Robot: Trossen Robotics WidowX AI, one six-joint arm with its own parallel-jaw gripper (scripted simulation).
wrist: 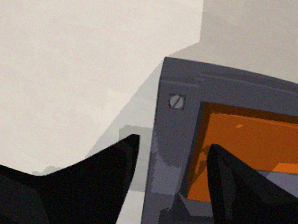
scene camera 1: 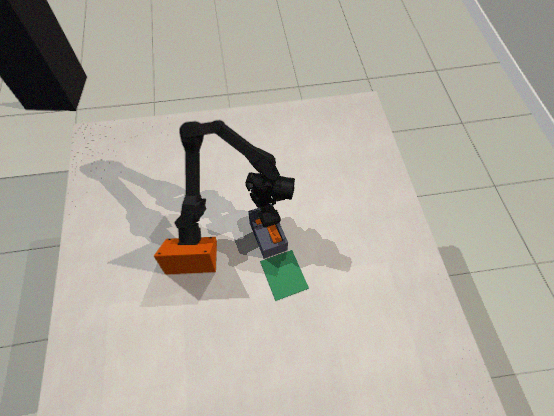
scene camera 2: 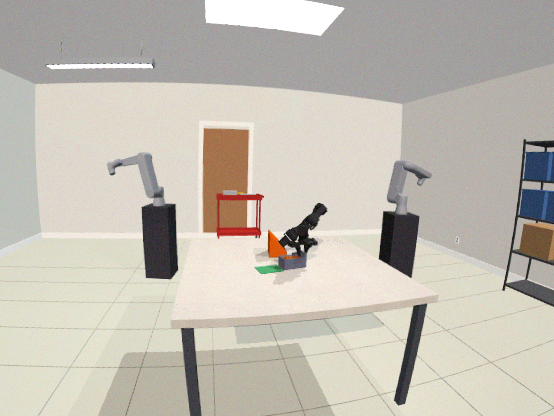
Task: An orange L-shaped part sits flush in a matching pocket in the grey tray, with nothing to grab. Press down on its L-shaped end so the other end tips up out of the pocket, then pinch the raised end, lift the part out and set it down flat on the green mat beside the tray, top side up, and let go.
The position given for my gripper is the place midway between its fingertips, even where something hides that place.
I see my gripper (scene camera 1: pixel 263 213) and a green mat (scene camera 1: pixel 282 271).
My gripper is seen too in the wrist view (wrist: pixel 174 147).
